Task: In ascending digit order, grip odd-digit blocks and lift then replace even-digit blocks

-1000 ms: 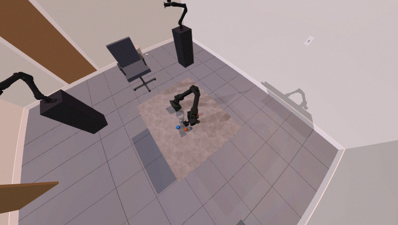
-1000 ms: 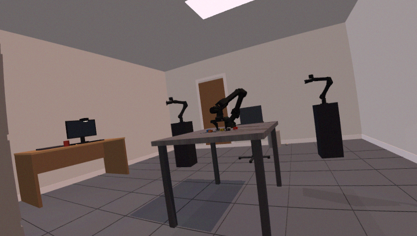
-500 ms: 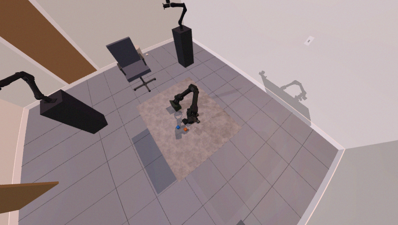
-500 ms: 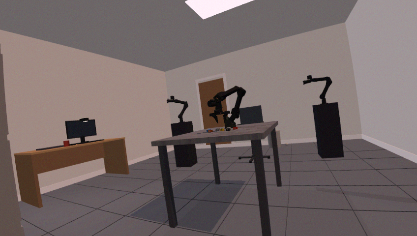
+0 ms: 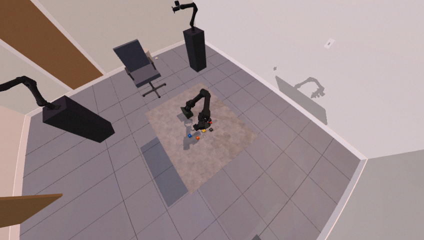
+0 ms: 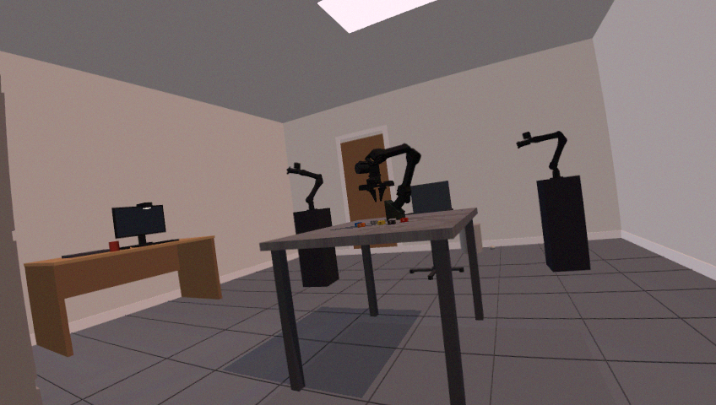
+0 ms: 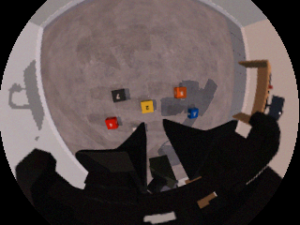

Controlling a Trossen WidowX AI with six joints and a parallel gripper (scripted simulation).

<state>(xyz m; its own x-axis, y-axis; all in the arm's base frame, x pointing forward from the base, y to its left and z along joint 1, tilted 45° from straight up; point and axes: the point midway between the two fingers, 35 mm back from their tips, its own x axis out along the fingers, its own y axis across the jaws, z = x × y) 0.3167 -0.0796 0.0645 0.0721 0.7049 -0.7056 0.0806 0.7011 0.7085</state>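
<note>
Right now the red block is 12 cm to the left of my gripper tip, 11 cm below it and 3 cm behind it. From my gripper tip the other things lie so: yellow block 11 cm below, 1 cm behind; orange block 11 cm to the right, 11 cm below, 2 cm ahead; dark grey block 11 cm below, 7 cm to the left, 4 cm ahead.
</note>
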